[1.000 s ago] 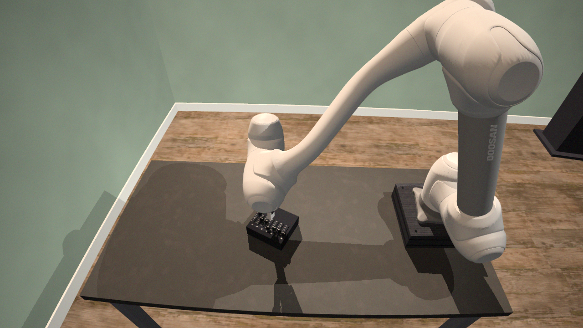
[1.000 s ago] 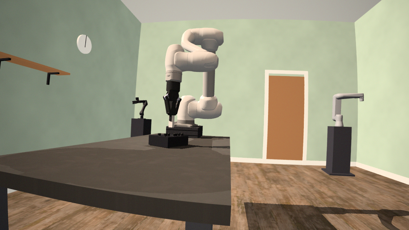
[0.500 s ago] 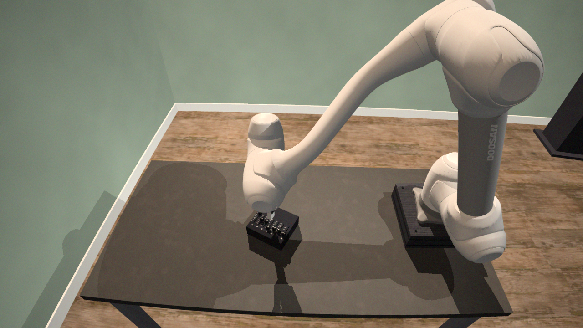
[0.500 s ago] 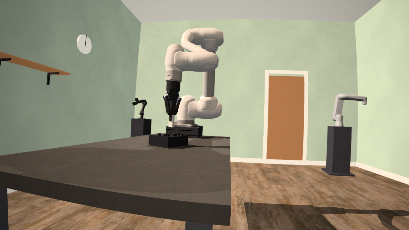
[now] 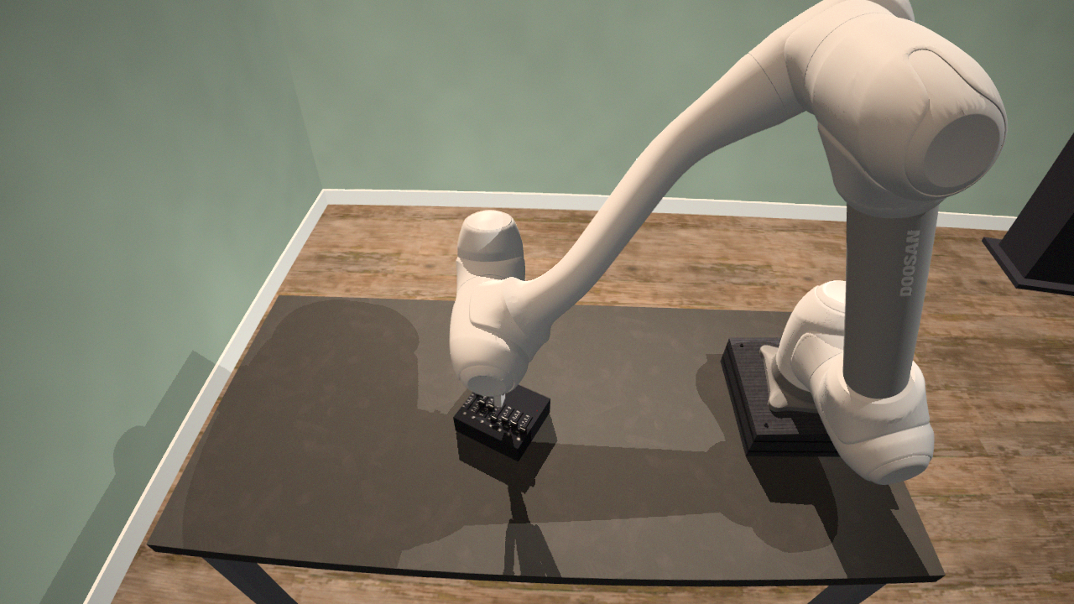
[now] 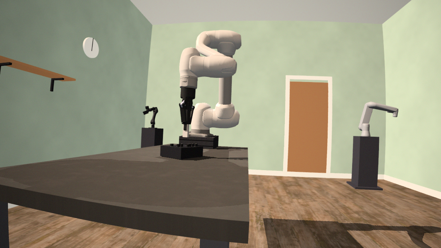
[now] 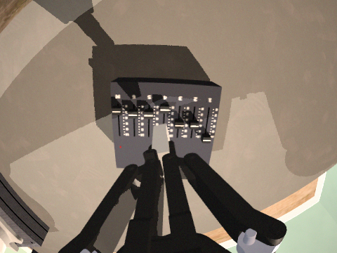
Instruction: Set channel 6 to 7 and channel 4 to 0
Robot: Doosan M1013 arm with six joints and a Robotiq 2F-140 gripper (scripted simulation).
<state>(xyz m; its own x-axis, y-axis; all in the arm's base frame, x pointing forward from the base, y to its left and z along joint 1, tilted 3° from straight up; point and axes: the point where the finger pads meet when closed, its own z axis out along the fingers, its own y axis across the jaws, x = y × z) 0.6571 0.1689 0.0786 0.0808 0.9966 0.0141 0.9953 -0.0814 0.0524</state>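
Right now the channel 6 fader knob is 70 mm below my hand, 30 mm behind it and 20 mm to the left of it. Also, from my hand: channel 4 fader knob 70 mm below, 20 mm to the left, 10 mm ahead.
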